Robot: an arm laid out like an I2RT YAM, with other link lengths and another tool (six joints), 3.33 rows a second.
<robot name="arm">
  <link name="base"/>
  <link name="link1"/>
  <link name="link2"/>
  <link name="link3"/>
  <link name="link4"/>
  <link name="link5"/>
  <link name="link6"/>
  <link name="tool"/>
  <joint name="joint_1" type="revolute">
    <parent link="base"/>
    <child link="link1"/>
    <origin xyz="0 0 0.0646" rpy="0 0 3.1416"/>
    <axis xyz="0 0 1"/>
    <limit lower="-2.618" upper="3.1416"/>
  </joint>
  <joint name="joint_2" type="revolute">
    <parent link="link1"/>
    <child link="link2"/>
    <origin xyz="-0.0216 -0.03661 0.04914" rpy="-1.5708 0 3.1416"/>
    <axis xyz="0 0 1"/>
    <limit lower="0" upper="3.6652"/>
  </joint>
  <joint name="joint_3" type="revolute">
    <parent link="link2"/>
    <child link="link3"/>
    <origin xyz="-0.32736 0 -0.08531" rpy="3.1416 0 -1.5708"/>
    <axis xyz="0 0 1"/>
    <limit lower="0" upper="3.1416"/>
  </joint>
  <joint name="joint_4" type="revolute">
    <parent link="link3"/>
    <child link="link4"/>
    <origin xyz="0.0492 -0.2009 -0.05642" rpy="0 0 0"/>
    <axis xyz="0 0 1"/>
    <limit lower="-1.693" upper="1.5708"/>
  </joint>
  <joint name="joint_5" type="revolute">
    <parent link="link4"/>
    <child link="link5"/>
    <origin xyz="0.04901 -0.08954 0.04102" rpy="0 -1.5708 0"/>
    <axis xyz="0 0 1"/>
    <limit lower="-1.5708" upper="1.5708"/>
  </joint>
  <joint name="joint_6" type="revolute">
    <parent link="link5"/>
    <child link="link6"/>
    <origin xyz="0 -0.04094 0.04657" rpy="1.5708 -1.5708 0"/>
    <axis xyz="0 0 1"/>
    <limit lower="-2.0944" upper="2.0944"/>
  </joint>
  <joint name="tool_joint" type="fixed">
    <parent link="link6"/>
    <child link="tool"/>
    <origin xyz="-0.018 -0.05 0.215" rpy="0.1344 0 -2.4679"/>
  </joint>
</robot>
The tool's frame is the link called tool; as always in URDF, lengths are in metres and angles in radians.
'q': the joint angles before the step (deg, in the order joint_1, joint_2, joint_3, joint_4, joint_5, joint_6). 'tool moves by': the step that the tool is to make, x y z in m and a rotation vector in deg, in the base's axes. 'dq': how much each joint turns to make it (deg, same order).
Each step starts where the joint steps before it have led.
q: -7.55, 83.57, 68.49, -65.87, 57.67, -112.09
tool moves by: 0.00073, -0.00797, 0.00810, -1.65, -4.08, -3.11
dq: -0.35, 0.22, 0.00, 0.33, 1.51, 4.88
